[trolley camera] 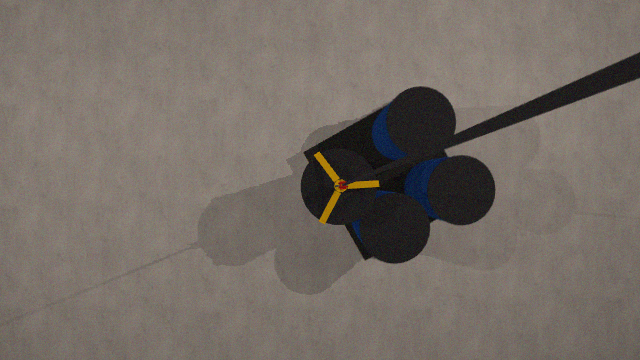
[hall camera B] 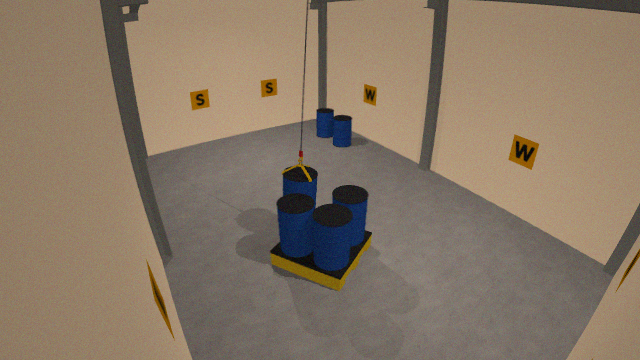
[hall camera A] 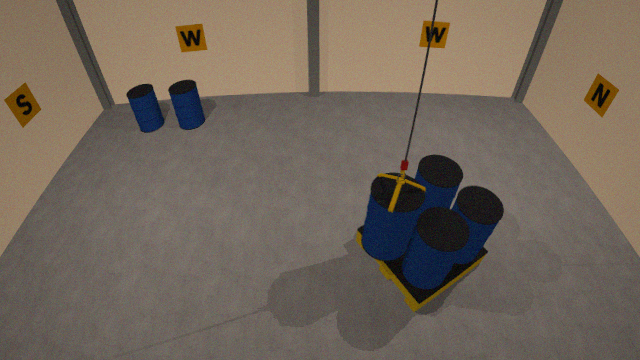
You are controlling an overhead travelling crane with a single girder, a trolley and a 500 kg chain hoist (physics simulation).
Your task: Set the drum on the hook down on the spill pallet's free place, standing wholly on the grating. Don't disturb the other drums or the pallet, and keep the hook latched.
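The hook (hall camera A: 402,175) (hall camera B: 300,161) (trolley camera: 341,185) is shut on the yellow three-arm sling of a blue drum (hall camera A: 387,230) (hall camera B: 300,190) (trolley camera: 320,195). This drum looks upright, over the left part of the spill pallet (hall camera A: 414,303) (hall camera B: 305,271) (trolley camera: 345,137); in hall camera A its base overlaps the left edge. Height above the grating cannot be told. Three drums stand on the pallet: front (hall camera A: 435,255) (hall camera B: 295,232) (trolley camera: 400,232), right (hall camera A: 480,205) (hall camera B: 332,242) (trolley camera: 462,190) and back (hall camera A: 440,172) (hall camera B: 351,215) (trolley camera: 421,122). The hung drum overlaps the front one in view; a gap cannot be told. The latch is too small to see.
Two more blue drums (hall camera A: 146,110) (hall camera A: 187,106) (hall camera B: 325,124) (hall camera B: 342,132) stand far off near the S and W walls. The chain leans up to the right in hall camera A. Shadows fall on the floor left of the pallet.
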